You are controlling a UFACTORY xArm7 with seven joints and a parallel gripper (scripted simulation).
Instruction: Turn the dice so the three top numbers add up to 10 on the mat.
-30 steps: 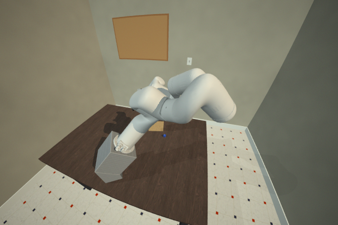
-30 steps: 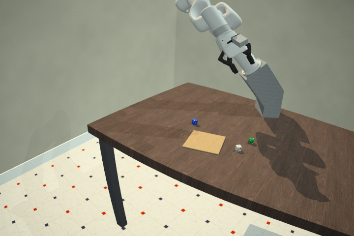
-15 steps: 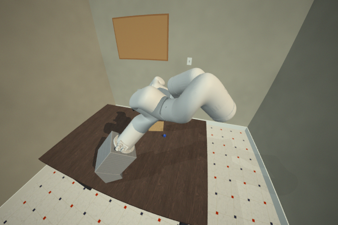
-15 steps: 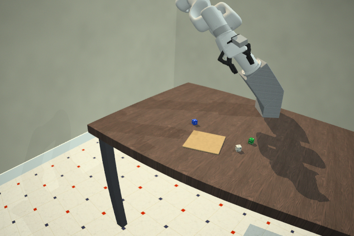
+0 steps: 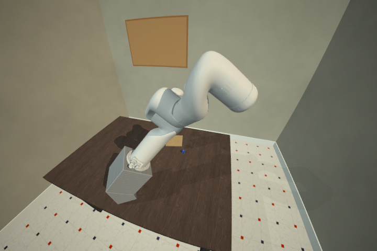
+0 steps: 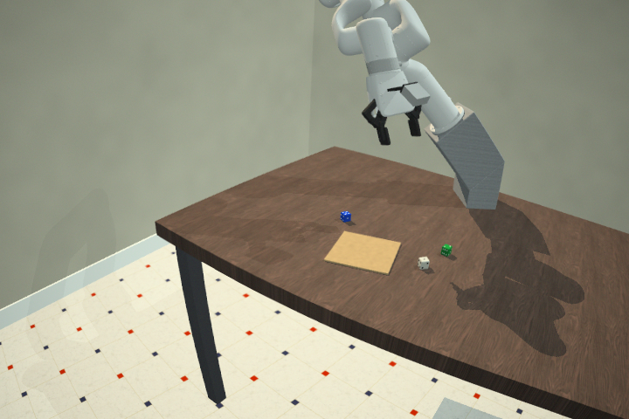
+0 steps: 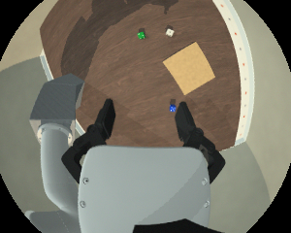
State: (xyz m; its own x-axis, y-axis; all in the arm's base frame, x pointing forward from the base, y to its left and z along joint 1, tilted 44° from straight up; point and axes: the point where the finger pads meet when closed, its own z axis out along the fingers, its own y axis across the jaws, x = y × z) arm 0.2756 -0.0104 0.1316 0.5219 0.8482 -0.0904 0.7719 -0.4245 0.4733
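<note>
The blue die is 1 cm behind my hand, 12 cm to the right of it and 23 cm below it. Also, from my hand: green die 5 cm ahead, 15 cm to the left, 23 cm below; tan mat 12 cm ahead, 3 cm to the right, 24 cm below; white die 13 cm ahead, 11 cm to the left, 23 cm below.
</note>
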